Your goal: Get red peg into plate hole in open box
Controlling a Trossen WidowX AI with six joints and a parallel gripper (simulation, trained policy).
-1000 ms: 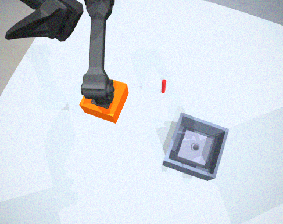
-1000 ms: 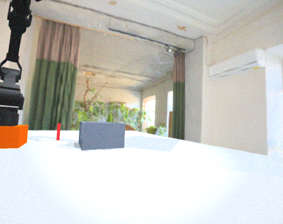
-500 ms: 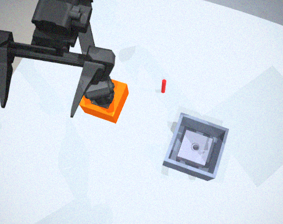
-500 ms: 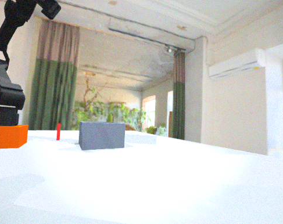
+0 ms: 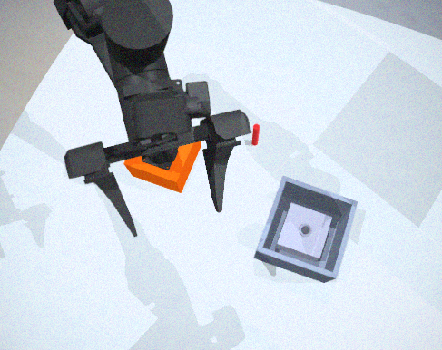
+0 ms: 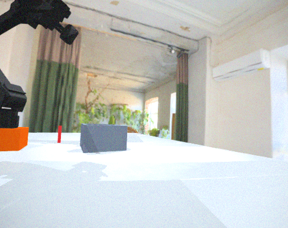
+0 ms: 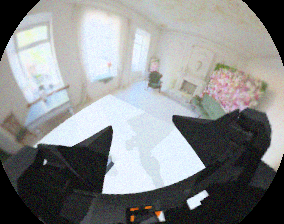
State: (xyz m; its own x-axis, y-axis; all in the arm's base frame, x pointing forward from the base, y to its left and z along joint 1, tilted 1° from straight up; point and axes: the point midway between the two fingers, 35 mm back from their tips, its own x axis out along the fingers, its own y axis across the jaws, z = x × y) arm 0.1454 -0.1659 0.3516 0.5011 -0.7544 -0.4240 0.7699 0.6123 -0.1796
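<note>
My gripper tip is 37 cm above the red peg, 31 cm to the right of it and 1 cm short of it. Round my gripper tip: pale plate (36 cm below, 17 cm ahead, 13 cm to the left); grey box (38 cm below, 17 cm ahead, 13 cm to the left).
</note>
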